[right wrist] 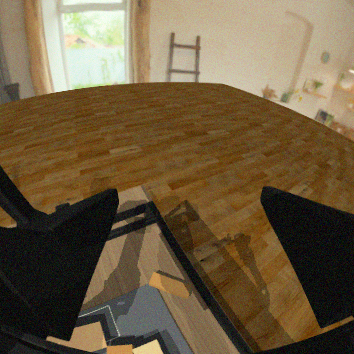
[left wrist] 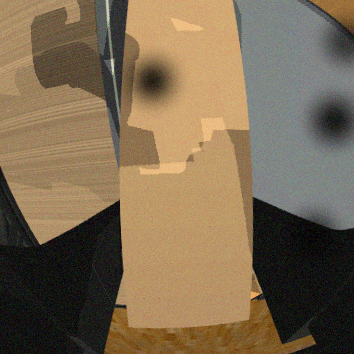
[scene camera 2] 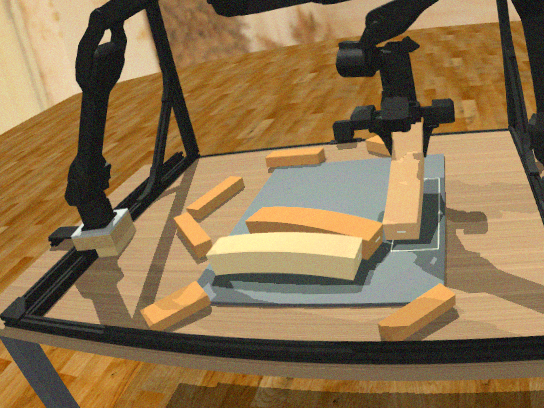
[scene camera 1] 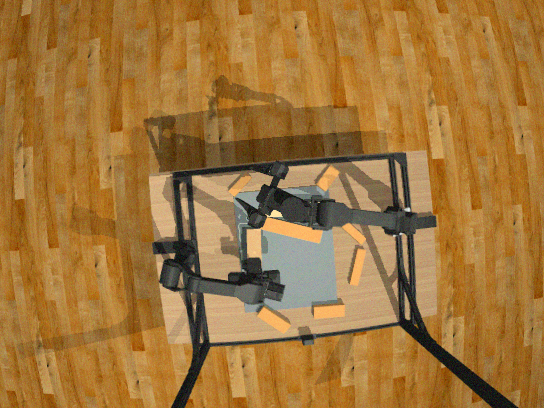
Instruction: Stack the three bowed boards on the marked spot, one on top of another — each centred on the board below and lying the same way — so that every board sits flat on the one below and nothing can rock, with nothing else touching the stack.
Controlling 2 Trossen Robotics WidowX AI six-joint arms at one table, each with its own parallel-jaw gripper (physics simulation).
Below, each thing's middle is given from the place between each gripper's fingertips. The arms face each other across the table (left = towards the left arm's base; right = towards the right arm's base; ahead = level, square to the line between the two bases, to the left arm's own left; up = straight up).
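The pale board (scene camera 2: 338, 256) is 230 mm ahead of my left hand, 200 mm to the right of it and 40 mm lower than it. As for my right hand, that's 100 mm beyond the board, 170 mm to the left of it and 370 mm above it. Going by its middle, the board is nearer to my left hand than to my right hand.
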